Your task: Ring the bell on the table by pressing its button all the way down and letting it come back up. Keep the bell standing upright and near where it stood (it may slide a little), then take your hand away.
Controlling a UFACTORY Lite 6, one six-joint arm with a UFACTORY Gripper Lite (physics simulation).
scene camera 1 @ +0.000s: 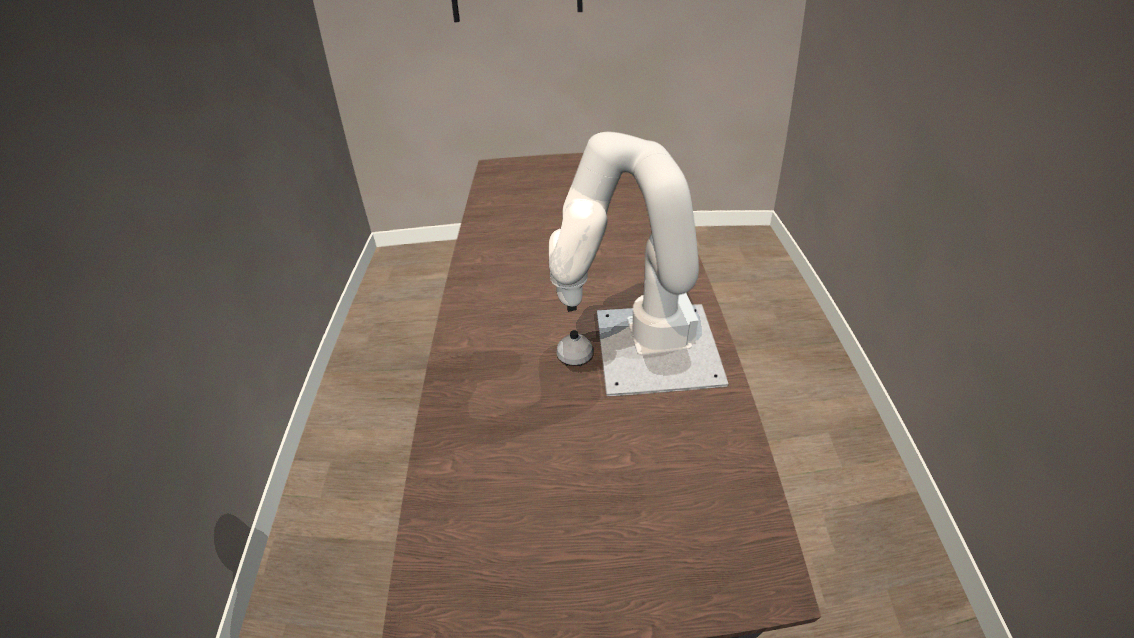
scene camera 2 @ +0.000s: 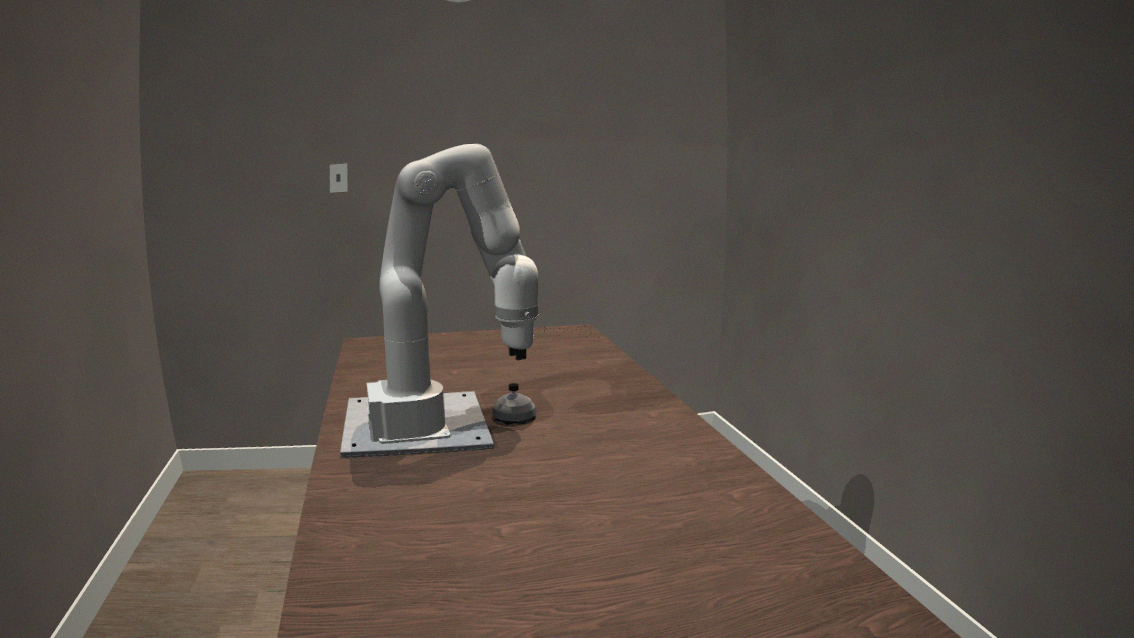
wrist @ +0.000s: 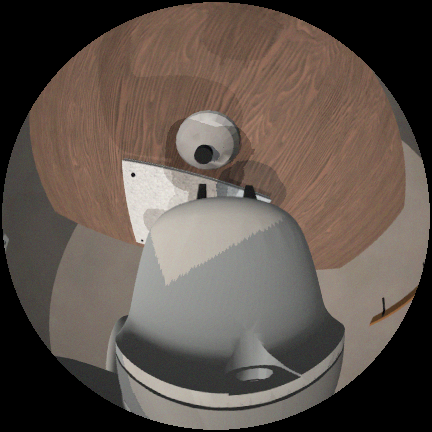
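Pixels of known places: hand, its tool point: [scene camera 1: 569, 303] [scene camera 2: 517, 352] [wrist: 225, 207]; arm's base, origin of its link: [scene camera 1: 657, 333] [scene camera 2: 412, 427].
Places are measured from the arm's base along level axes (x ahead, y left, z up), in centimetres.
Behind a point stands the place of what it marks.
Note:
The bell [scene camera 1: 574, 351] {x 20.5, y 5.4, z 2.6 cm} [scene camera 2: 513, 408] {x 19.2, y -0.7, z 2.0 cm} [wrist: 207, 131] {x 22.2, y 2.7, z 3.2 cm} is a grey dome standing upright on the table beside the robot's base plate. Its black button [scene camera 1: 574, 334] {x 20.1, y 3.1, z 5.6 cm} [scene camera 2: 513, 387] {x 19.9, y 1.7, z 5.3 cm} [wrist: 203, 154] {x 20.3, y 2.5, z 5.5 cm} stands up from the top of the dome, with a short stem showing beneath it in scene camera 2. My gripper [scene camera 1: 571, 307] [scene camera 2: 517, 353] [wrist: 225, 192] {x 20.6, y 0.6, z 12.5 cm} points down above the bell, with a visible gap between the fingertips and the button. Its two black fingers stand apart in the wrist view, with nothing between them. The gripper body hides the roots of the fingers there.
The wooden table [scene camera 1: 586, 491] {x 22.6, y 38.9, z -1.1 cm} [scene camera 2: 570, 523] {x 17.2, y -38.3, z -1.1 cm} [wrist: 320, 100] {x 33.1, y -10.9, z -1.1 cm} carries the pale base plate [scene camera 1: 662, 380] {x 2.5, y 14.8, z -0.1 cm} [scene camera 2: 467, 412] {x 11.4, y 4.7, z 0.0 cm} [wrist: 137, 200] {x 6.3, y 14.0, z 0.0 cm} of the arm, close beside the bell. The arm arches over from this plate. Walls stand around the table, past the floor.

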